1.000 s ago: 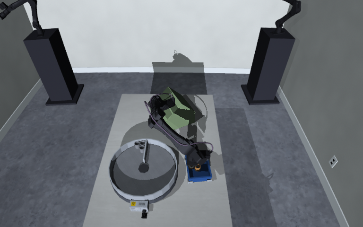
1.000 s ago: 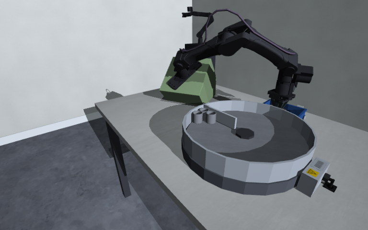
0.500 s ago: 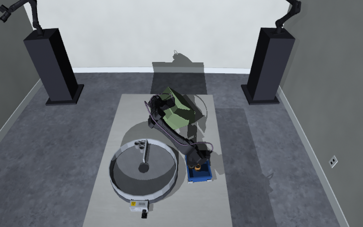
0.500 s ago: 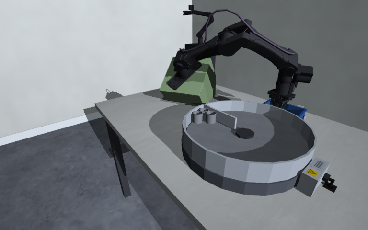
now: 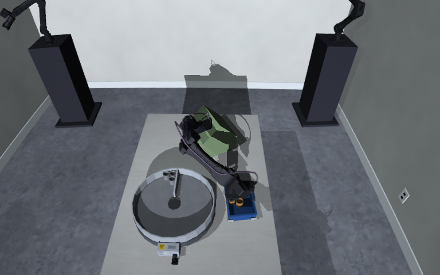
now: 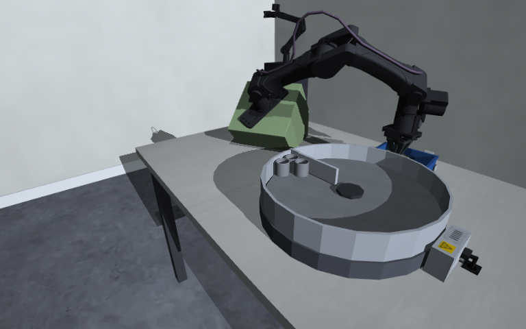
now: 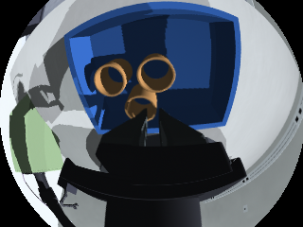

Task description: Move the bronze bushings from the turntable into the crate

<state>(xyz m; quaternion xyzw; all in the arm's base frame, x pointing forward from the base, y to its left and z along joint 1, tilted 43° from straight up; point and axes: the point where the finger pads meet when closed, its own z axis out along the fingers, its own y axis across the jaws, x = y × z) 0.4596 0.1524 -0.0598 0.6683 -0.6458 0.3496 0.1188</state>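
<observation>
Now: hand 1 cm short of the blue crate, 5 cm to the right of it and 3 cm above it. The rest, counted from my hand: turntable 1 cm ahead, 30 cm to the right.
</observation>
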